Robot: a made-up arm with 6 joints.
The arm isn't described. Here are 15 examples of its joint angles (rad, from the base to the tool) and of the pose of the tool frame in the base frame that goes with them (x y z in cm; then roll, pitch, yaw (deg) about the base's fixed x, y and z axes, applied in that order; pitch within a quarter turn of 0, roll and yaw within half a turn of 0).
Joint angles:
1: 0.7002 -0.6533 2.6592 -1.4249 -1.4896 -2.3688
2: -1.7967 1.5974 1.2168 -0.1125 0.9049 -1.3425
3: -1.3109 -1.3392 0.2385 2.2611 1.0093 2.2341
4: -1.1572 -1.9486 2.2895 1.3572 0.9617 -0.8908
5: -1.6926 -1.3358 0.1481 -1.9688 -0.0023 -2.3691
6: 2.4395 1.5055 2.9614 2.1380 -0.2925 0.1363
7: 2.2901 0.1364 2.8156 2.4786 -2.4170 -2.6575
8: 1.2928 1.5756 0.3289 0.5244 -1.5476 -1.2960
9: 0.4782 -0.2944 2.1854 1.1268 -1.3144 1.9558
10: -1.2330 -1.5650 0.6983 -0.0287 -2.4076 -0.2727
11: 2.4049 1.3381 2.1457 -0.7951 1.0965 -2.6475
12: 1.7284 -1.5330 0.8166 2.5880 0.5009 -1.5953
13: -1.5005 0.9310 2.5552 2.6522 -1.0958 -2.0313
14: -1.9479 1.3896 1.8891 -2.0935 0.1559 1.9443
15: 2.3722 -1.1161 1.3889 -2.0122 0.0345 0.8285
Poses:
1: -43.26 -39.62 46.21 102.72 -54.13 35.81
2: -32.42 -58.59 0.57 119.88 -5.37 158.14
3: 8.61 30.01 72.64 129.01 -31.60 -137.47
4: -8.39 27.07 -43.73 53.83 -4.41 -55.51
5: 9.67 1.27 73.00 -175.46 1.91 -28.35
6: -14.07 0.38 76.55 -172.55 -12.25 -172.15
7: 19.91 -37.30 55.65 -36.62 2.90 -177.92
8: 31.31 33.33 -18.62 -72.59 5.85 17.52
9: -42.30 -30.01 61.88 -123.21 -27.99 48.10
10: -33.20 40.40 54.98 59.95 -73.29 -130.54
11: -32.62 54.61 57.88 -140.17 -7.89 135.19
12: -2.62 -63.42 52.74 169.24 21.94 -145.74
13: 16.33 0.06 78.84 117.30 25.26 43.80
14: -21.38 -64.88 35.01 154.32 -63.29 88.22
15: 37.92 -33.70 74.98 -129.72 18.52 33.38
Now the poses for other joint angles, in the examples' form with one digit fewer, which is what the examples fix.
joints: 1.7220 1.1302 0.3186 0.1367 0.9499 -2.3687
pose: 11.2 58.3 -6.9 99.9 39.9 21.5
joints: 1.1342 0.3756 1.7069 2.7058 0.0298 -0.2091
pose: -8.5 22.2 90.4 -171.2 12.6 103.0
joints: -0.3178 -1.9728 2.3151 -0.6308 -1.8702 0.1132
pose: -53.1 3.3 -27.0 -165.3 52.7 136.0
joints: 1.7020 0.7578 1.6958 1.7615 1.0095 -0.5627
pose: -9.2 28.0 86.5 -110.6 18.5 -117.4
